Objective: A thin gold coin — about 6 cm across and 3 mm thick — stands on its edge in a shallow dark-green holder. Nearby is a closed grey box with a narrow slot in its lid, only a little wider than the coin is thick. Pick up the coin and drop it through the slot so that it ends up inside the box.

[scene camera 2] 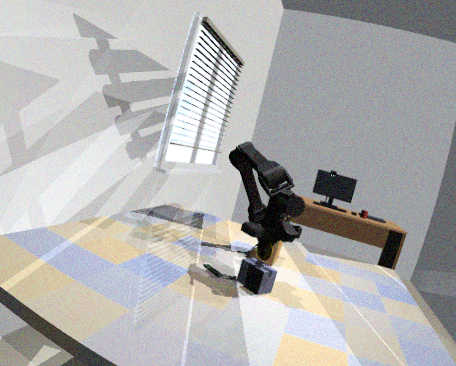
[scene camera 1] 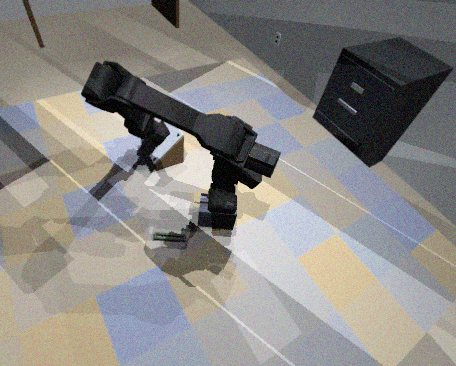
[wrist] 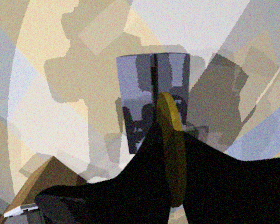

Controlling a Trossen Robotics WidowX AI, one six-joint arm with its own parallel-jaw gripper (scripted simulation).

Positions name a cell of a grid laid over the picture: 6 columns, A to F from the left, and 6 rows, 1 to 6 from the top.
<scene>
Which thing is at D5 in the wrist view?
My gripper.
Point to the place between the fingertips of my gripper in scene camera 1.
C4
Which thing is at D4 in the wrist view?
A gold coin.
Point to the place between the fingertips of my gripper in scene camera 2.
D5
</scene>
